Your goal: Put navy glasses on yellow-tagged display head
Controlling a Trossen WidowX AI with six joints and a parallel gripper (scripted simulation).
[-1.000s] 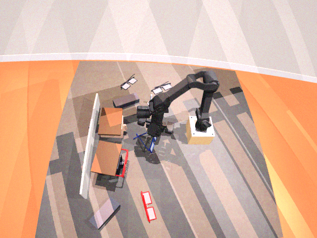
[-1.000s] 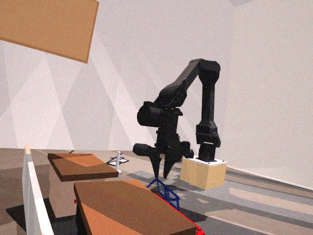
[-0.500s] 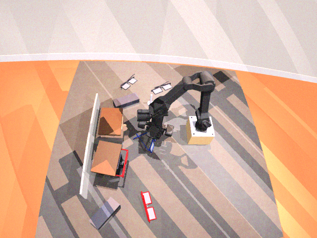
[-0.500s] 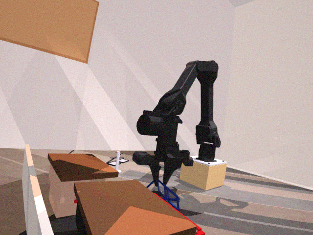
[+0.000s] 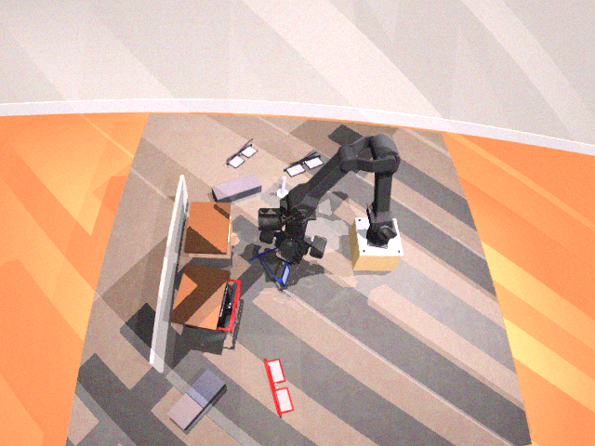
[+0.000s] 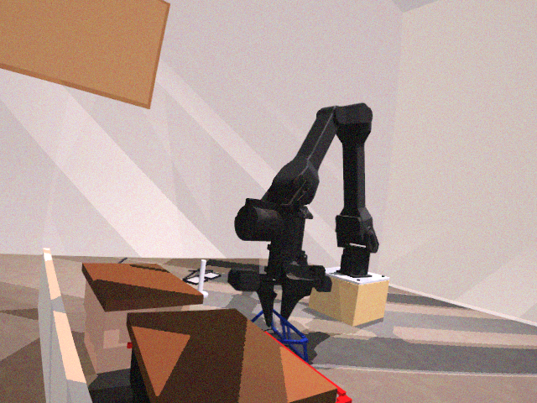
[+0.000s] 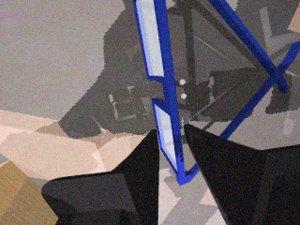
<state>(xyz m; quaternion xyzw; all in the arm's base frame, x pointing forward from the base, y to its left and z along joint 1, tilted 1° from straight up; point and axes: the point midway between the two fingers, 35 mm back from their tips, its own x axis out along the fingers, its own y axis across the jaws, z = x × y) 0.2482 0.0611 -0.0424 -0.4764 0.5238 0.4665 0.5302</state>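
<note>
My gripper tip is 240 mm to the left of the white post stand, 70 mm short of it and 10 mm below it. Round my gripper tip: white upright panel 330 mm ahead, 140 mm to the left, 40 mm above.
</note>
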